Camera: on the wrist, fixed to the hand. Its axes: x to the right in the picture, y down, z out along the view.
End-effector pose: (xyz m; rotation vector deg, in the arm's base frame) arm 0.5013 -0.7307 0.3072 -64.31 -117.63 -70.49
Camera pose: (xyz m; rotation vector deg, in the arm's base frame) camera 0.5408 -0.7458 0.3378 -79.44 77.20 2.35
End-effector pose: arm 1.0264 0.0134 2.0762 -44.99 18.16 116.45
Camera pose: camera 1.0031 -0.0280 2.0545 20.90 -35.26 -36.38
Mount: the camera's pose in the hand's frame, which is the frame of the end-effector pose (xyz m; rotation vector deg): -0.0046 0.0440 -0.0278 27.33 -51.33 -163.46
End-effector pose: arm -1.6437 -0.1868 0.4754 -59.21 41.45 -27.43
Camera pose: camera -1.6661 -0.1808 0.4286 -50.94 -124.58 -117.78
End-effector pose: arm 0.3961 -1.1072 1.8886 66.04 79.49 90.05
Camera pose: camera 0.3730 -1.1273 1.9309 -31.34 56.55 -67.64
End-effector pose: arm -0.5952 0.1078 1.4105 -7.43 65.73 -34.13
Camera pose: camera -0.6045 0.1526 1.3853 80.78 53.33 145.13
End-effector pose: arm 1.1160 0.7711 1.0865 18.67 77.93 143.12
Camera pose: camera 1.1054 0.7250 1.1086 -18.59 26.59 -22.08
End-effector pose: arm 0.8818 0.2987 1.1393 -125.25 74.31 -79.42
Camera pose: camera 0.8341 0.2836 1.1242 93.63 127.26 -1.43
